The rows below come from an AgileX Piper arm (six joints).
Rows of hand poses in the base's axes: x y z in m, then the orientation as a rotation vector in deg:
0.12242, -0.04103, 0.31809, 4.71, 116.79, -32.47
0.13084, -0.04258, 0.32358, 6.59, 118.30, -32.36
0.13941, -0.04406, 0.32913, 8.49, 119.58, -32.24
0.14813, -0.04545, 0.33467, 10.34, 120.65, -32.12
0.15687, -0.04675, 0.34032, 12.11, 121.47, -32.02
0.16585, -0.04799, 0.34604, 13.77, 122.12, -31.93
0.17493, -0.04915, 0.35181, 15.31, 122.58, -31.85
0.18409, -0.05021, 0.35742, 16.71, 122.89, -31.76
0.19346, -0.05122, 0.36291, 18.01, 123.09, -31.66
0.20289, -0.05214, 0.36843, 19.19, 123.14, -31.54
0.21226, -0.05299, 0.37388, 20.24, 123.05, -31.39
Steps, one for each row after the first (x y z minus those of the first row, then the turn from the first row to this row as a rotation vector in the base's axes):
0.00842, -0.00155, 0.00549, 1.15, 1.12, -1.45
0.01699, -0.00303, 0.01104, 2.27, 2.02, -2.87
0.02571, -0.00442, 0.01658, 3.31, 2.76, -4.23
0.03445, -0.00572, 0.02223, 4.24, 3.29, -5.52
0.04343, -0.00696, 0.02795, 5.09, 3.68, -6.70
0.05251, -0.00812, 0.03372, 5.85, 3.93, -7.79
0.06167, -0.00918, 0.03933, 6.52, 4.05, -8.76
0.07104, -0.01019, 0.04482, 7.15, 4.09, -9.64
0.08047, -0.01111, 0.05034, 7.70, 3.99, -10.42
0.08984, -0.01196, 0.05579, 8.20, 3.78, -11.08

